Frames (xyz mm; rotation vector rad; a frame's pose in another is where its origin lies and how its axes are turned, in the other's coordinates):
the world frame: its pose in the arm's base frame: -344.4 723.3 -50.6 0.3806 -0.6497 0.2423
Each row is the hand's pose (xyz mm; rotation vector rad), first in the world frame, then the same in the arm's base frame.
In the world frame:
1: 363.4 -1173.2 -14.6 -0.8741 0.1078 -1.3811
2: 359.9 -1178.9 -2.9 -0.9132 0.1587 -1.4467
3: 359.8 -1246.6 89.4 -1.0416 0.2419 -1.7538
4: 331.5 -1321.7 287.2 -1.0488 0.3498 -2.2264
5: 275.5 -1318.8 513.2 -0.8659 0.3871 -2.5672
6: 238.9 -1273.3 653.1 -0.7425 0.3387 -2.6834
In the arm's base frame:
1: 337.2 -294.0 -146.9 -0.0945 -0.2230 -1.2963
2: 330.1 -304.4 -142.1 -0.1230 -0.1547 -1.3547
3: 302.8 -404.0 -92.8 -0.1916 0.0304 -1.6456
4: 199.3 -557.1 14.0 -0.1354 0.3151 -2.0344
5: 33.0 -654.4 144.8 0.0651 0.5020 -2.2733
6: -86.1 -675.2 236.3 0.1932 0.5198 -2.3577

